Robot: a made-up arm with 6 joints. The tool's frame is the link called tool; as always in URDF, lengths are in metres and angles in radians. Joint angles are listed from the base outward. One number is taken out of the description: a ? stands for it. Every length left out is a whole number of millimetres.
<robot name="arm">
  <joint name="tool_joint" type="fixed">
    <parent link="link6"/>
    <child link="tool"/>
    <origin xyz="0.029 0.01 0" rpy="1.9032 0.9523 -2.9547"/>
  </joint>
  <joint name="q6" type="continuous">
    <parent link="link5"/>
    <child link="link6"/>
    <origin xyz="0.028 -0.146 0" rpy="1.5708 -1.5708 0"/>
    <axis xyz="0 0 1"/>
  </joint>
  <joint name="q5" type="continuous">
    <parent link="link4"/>
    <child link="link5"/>
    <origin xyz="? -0.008 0" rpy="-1.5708 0 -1.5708"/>
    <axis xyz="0 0 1"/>
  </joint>
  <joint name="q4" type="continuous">
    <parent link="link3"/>
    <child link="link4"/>
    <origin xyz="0.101 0.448 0" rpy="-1.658 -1.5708 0"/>
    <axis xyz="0 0 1"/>
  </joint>
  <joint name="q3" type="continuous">
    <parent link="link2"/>
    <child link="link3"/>
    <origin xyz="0.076 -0.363 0"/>
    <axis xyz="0 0 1"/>
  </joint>
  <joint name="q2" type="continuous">
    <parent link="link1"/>
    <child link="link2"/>
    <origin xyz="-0.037 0.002 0" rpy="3.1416 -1.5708 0"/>
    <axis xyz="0 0 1"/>
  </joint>
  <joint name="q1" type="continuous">
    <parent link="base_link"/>
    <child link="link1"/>
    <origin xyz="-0.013 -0.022 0.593" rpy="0 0 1.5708"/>
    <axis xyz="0 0 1"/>
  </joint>
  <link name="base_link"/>
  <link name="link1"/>
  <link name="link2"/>
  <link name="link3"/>
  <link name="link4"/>
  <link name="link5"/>
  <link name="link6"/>
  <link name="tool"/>
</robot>
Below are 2 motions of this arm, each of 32 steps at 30 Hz.
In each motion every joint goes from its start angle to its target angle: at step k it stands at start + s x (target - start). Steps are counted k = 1, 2, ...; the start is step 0. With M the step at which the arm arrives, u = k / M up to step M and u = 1 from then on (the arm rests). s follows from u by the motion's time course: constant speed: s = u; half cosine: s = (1 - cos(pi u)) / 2; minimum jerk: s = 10 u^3 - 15 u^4 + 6 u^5.
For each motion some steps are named. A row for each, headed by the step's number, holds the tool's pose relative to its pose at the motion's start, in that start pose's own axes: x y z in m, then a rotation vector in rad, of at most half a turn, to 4 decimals.
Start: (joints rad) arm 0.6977 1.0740 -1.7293 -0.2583 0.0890 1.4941
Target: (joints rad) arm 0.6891 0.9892 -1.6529 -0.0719 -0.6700 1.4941
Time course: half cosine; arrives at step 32
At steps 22, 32:
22: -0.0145 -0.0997 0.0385 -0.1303 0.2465 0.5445
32: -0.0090 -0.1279 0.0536 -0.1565 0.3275 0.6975

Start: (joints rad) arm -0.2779 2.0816 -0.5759 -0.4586 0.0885 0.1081
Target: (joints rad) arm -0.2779 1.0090 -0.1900 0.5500 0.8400 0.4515
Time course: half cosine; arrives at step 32
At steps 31, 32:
31: 0.1970 -0.2226 0.0363 -1.0594 0.6318 0.2291
32: 0.1973 -0.2232 0.0362 -1.0613 0.6328 0.2313

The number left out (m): 0.03
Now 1 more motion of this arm.
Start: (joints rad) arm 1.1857 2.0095 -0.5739 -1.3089 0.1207 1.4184
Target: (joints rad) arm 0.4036 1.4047 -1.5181 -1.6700 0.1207 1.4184
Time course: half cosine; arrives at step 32
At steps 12, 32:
12: 0.1566 0.0757 0.2153 0.1369 0.4562 -0.1496
32: 0.8586 0.0199 0.2964 0.5611 1.1695 -0.9810

